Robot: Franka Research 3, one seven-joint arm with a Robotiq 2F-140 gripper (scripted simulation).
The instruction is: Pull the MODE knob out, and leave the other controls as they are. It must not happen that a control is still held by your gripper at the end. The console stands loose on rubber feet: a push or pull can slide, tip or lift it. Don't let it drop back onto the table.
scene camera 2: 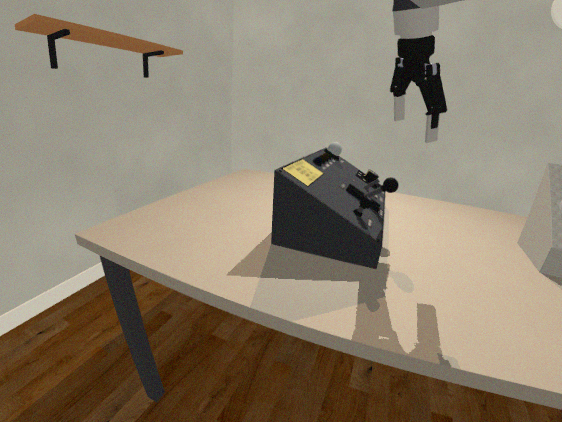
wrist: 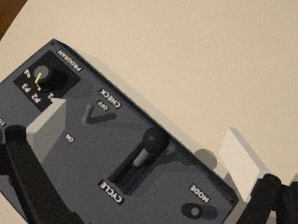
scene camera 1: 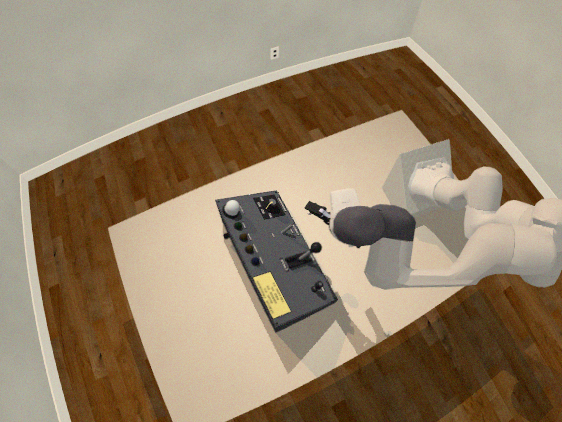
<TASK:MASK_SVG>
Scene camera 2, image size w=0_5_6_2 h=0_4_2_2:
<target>my gripper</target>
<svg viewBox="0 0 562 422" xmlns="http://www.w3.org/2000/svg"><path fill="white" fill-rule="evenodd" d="M433 35L424 38L398 39L399 57L395 59L395 70L390 87L390 92L394 92L395 122L405 120L405 91L410 82L415 82L416 86L420 88L428 111L426 113L426 143L437 141L440 113L447 112L440 77L440 64L430 64L429 57L434 54L435 37Z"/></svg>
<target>dark grey console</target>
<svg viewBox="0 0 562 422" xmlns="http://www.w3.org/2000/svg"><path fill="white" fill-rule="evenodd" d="M274 170L271 244L377 269L383 243L386 192L393 193L398 189L398 181L395 178L387 178L383 185L378 184L380 182L379 176L375 172L368 170L365 174L339 156L342 152L342 146L338 142L332 142L328 148L321 149Z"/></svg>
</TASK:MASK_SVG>
